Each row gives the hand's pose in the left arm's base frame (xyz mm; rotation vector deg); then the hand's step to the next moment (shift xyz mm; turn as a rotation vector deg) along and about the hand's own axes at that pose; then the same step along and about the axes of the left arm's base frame.
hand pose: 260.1 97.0 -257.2 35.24 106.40 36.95
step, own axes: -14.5 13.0 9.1 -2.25 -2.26 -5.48
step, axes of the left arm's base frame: 15.0 1.1 15.4 -4.62 -3.98 1.73
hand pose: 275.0 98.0 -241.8 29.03 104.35 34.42
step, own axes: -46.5 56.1 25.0 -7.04 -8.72 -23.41
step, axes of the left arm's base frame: 41.0 19.5 62.2 -20.49 -14.71 6.10
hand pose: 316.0 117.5 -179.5 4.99 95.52 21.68
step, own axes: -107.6 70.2 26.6 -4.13 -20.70 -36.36
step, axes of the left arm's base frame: 29.4 41.6 120.9 -31.60 -27.72 0.89
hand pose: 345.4 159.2 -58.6 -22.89 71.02 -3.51
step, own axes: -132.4 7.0 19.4 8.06 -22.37 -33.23
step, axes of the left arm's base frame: -27.3 46.0 122.9 -24.36 -31.61 -8.78
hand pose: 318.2 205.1 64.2 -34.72 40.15 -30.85
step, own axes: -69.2 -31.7 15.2 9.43 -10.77 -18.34
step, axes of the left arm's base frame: -41.6 26.6 59.9 -9.83 -19.50 -8.02
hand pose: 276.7 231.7 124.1 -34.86 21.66 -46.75
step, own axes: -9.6 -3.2 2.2 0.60 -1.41 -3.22
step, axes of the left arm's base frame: -6.7 6.5 4.5 -2.13 -2.36 -1.63
